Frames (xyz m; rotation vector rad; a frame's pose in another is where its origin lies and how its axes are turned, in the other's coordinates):
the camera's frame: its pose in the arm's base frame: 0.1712 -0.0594 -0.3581 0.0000 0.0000 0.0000
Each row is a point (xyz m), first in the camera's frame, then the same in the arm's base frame.
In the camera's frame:
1: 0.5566 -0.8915 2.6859
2: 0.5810 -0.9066 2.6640
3: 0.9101 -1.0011 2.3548
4: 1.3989 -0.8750 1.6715
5: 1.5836 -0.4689 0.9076
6: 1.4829 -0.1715 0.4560
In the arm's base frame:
1: 0.7278 -0.9509 2.3278
2: 0.7522 -0.9660 2.3059
3: 1.0813 -1.0605 1.9967
4: 1.5701 -0.9344 1.3134
5: 1.7548 -0.5283 0.5495
6: 1.6541 -0.2309 0.0979

